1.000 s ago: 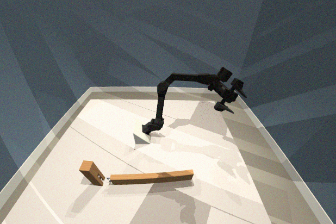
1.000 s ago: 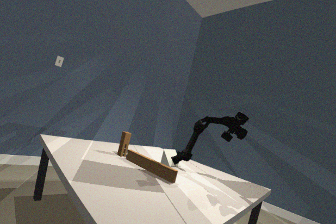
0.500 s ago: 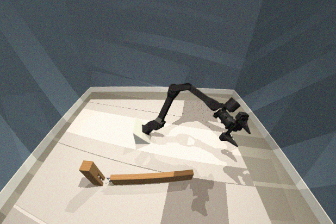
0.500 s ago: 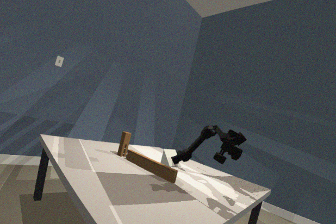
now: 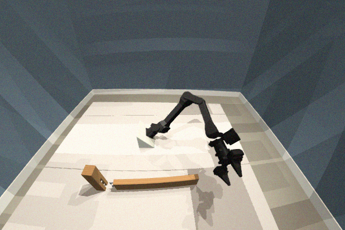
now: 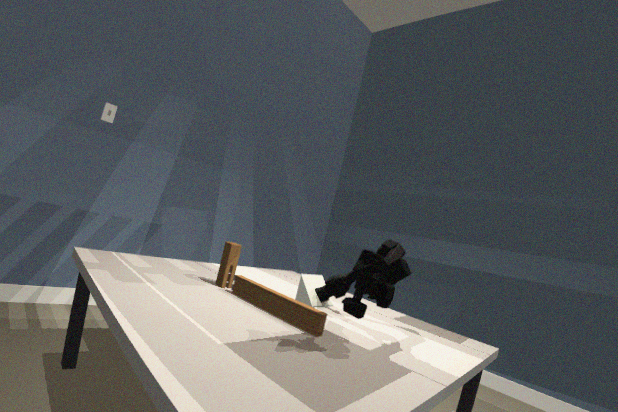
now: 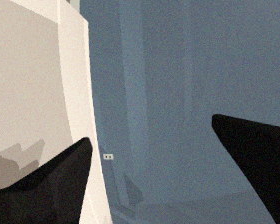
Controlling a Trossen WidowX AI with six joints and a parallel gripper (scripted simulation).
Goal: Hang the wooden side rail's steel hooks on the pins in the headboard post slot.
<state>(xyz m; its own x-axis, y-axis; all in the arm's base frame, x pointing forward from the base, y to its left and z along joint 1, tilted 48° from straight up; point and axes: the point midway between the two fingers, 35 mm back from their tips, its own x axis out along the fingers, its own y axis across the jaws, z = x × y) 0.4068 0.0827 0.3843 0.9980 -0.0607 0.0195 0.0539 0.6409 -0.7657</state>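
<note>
The headboard post is 14 cm behind my gripper tip, 61 cm to the right of it and 11 cm below it.
</note>
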